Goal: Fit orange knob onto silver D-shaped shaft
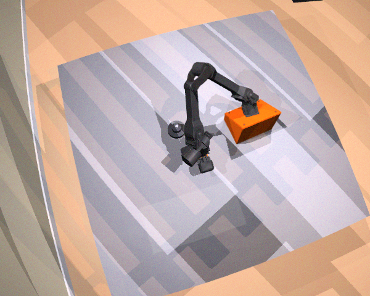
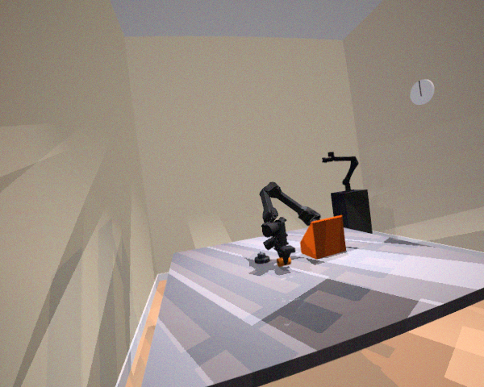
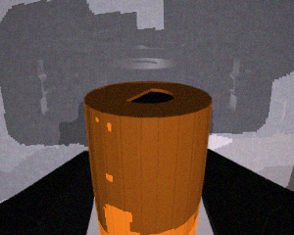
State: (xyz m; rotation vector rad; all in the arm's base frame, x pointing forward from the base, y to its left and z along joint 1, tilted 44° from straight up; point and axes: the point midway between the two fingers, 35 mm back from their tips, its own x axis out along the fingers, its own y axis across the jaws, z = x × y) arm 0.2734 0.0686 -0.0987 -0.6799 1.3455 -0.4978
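My gripper tip is now 1 cm past the orange knob and 1 cm below it. From my gripper tip the other things lie so: dark round pedestal 7 cm ahead, 16 cm to the right, 1 cm above.
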